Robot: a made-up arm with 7 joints.
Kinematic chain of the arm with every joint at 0, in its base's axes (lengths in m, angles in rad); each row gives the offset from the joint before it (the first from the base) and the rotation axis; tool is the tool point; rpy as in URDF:
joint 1: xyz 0 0 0.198 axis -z
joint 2: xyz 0 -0.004 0.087 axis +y
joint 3: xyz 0 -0.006 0.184 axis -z
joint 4: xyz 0 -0.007 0.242 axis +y
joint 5: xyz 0 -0.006 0.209 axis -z
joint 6: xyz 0 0 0.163 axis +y
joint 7: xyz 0 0 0.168 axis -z
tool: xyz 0 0 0 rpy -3.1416 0 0
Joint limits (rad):
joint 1: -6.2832..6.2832
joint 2: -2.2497..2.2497
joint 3: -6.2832..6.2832
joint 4: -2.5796..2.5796
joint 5: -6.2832..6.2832
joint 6: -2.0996..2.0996
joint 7: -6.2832..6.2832
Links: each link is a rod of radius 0.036 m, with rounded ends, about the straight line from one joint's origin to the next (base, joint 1, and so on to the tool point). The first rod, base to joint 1, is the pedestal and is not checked.
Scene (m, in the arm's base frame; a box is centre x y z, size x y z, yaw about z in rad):
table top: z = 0
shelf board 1: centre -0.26 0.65 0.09 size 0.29 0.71 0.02 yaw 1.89
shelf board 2: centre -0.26 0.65 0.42 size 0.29 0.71 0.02 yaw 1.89
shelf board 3: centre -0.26 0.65 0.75 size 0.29 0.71 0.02 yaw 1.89
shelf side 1: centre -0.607 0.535 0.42 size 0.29 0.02 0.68 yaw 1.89
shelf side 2: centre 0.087 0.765 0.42 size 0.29 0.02 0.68 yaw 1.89
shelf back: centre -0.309 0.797 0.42 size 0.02 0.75 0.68 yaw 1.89
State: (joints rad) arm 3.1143 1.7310 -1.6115 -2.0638 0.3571 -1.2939 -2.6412
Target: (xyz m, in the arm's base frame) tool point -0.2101 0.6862 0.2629
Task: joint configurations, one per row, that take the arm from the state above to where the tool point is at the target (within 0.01 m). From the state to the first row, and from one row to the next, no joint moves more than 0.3 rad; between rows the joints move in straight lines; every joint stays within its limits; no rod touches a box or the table.
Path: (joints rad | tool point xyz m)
1: 3.2851 1.7112 -1.6023 -1.7769 0.3820 -1.1156 -2.6412 | -0.1380 0.4432 0.2874
2: 3.4559 1.6914 -1.5930 -1.4901 0.4069 -0.9372 -2.6412 | -0.1728 0.5722 0.2738
3: 3.6267 1.6716 -1.5838 -1.2032 0.4319 -0.7589 -2.6412 | -0.2101 0.6862 0.2629

